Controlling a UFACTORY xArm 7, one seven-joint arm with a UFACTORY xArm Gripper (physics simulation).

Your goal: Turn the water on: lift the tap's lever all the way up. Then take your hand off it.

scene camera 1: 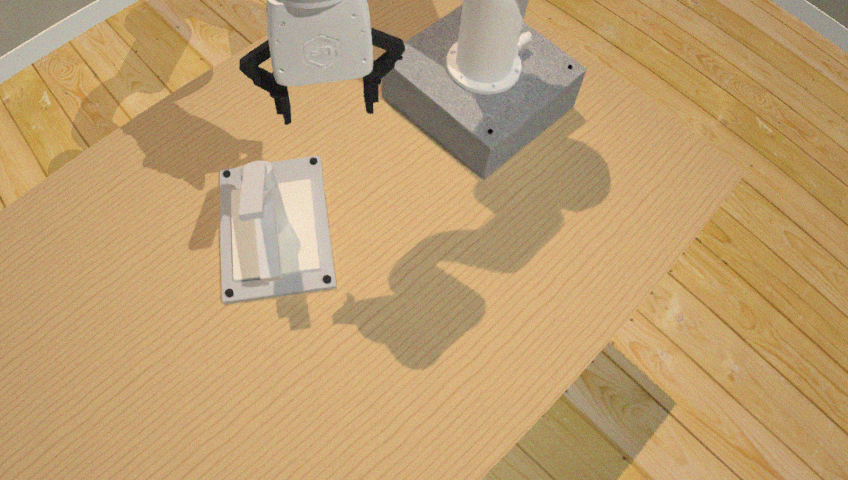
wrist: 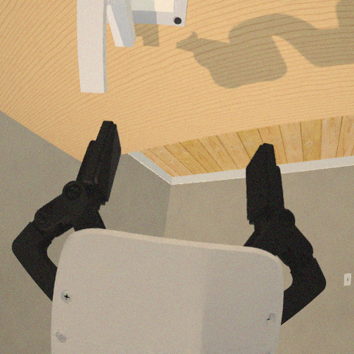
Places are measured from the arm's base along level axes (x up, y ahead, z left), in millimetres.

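Pixels of known places: gripper, fingertip midpoint: [scene camera 1: 328, 110]; arm's base, origin of the base link: [scene camera 1: 483, 65].
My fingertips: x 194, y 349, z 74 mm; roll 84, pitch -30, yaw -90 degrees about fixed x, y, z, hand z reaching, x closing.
Note:
Ahead of a thing's pixels: the offset from my fingertips to its middle. "*": to the spot under its first point. Level surfaces: height alone.
The tap stands on a pale grey base plate {* dx -283, dy +145, dz -115 mm} [scene camera 1: 226, 237] [wrist: 182, 7], left of centre in the scene view and at the top of the wrist view. Its light grey lever {dx -118, dy +98, dz -46 mm} [scene camera 1: 252, 193] [wrist: 92, 55] is tilted up, above and apart from the spout {dx -213, dy +109, dz -27 mm} [scene camera 1: 268, 243] [wrist: 121, 27]. How far the lever is from its upper stop cannot be told. My gripper [scene camera 1: 328, 117] [wrist: 186, 144] is wide open with nothing between its fingers. In the scene view it shows behind and to the right of the tap; in the wrist view the lever lies beyond the left finger, apart from it.
The grey block [scene camera 1: 437, 113] under the robot's base stands on the wooden table {dx -291 mm} [scene camera 1: 178, 368] [wrist: 40, 65], to the right of the gripper in the scene view. The table's right edge borders a plank floor. Arm shadows fall across the table and part of the plate.

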